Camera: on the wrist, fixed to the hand. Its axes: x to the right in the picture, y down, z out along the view.
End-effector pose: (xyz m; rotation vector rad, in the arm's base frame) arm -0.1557 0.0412 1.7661 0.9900 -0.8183 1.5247
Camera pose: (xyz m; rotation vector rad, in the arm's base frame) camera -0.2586 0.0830 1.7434 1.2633 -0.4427 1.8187
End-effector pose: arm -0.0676 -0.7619 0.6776 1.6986 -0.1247 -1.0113
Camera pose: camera 0.0137 -0.7533 0.7562 2.1406 -0.3815 -0.9465
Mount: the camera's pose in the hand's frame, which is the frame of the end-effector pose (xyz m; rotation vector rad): 0.0029 0.0939 -0.0635 0.4715 0.0604 0.0412
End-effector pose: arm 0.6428 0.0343 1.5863 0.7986 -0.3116 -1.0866
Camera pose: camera 0.7441 0.0799 1.6090 1.2355 -0.5419 -0.9587
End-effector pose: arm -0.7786 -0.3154 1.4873 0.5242 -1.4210 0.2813
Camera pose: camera -0.7692 -0.2035 1.5028 0.8624 -1.3081 0.6685
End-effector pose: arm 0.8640 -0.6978 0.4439 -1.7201 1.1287 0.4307
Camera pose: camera 0.7733 -0.7613 0.4193 -1.3047 1.1989 0.1210
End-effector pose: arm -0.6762 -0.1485 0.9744 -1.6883 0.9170 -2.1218
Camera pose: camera -0.7527 -0.2023 0.9102 -1.3604 0.4106 -2.1535
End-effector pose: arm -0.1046 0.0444 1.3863 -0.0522 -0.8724 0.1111
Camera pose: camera -0.0612 0.1380 1.3392 0.3656 -0.7670 0.3492
